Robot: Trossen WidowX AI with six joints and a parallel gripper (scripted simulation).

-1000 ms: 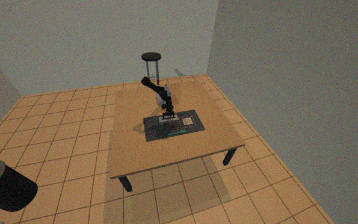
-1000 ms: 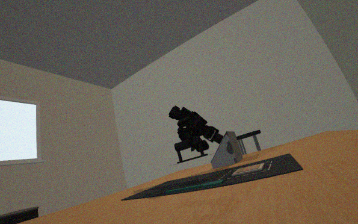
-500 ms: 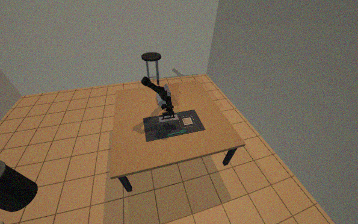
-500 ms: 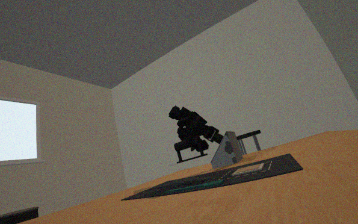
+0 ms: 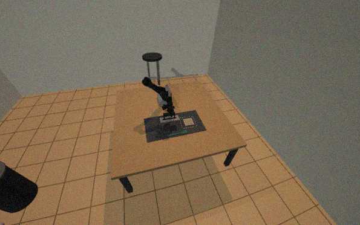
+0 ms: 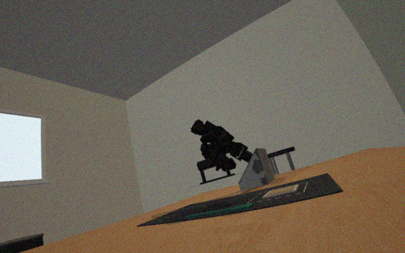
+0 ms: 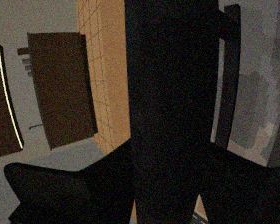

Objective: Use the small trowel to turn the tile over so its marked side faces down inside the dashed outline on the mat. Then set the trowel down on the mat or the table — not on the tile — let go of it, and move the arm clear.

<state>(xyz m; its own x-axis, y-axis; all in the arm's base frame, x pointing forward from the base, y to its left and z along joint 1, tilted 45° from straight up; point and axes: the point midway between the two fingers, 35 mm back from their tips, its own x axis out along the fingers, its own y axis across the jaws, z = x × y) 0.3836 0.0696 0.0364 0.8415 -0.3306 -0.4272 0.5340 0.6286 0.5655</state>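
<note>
Now: the dark mat 160 mm below my gripper tip, 30 mm to the left of it and 20 mm behind it. Also, from my gripper tip: trowel (130 mm below, 110 mm ahead, 70 mm to the left); tile (200 mm to the left, 130 mm below, 40 mm behind).
</note>
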